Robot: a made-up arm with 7 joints.
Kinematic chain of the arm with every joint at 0, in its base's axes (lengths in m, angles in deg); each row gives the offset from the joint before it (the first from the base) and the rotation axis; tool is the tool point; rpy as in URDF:
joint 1: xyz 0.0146 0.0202 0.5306 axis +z
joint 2: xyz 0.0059 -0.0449 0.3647 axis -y
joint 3: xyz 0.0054 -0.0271 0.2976 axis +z
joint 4: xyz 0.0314 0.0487 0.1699 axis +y
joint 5: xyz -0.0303 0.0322 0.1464 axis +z
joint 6: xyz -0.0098 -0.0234 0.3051 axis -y
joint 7: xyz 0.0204 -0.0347 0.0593 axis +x
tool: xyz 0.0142 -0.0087 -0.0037 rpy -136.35 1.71 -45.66
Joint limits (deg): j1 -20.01..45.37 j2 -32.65..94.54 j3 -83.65..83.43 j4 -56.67..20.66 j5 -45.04..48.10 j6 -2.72..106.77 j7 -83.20..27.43
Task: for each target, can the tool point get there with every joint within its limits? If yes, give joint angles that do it. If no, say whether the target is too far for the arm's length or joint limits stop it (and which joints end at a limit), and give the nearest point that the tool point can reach.
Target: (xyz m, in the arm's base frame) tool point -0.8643 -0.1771 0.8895
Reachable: yes | joints -11.08 78.85 64.03 -35.06 -11.51 80.83 -3.73
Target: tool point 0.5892 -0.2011 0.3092
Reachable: no: joint limits stop it (at a limit: joint 1, joint 2, joint 4, joint 6) | nearest point -0.1412 -0.6348 0.5107 | short by 0.873 m
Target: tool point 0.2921 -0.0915 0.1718
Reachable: no: joint limits stop it (at a limit: joint 1, joint 2, joint 4, joint 6) | nearest point -0.2502 -0.5183 0.4287 | short by 0.736 m
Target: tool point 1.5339 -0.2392 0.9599
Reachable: no: too far | nearest point 0.7388 -0.1035 1.5433 | short by 0.995 m
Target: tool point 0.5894 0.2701 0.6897
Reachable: no: joint limits stop it (at a limit: joint 1, joint 2, joint 3, joint 4, joint 5, joint 6, joint 7) | nearest point 0.4976 0.2350 1.3808 | short by 0.698 m
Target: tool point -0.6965 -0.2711 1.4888
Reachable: yes | joints 20.25 54.23 43.99 12.67 -1.90 77.41 -36.95
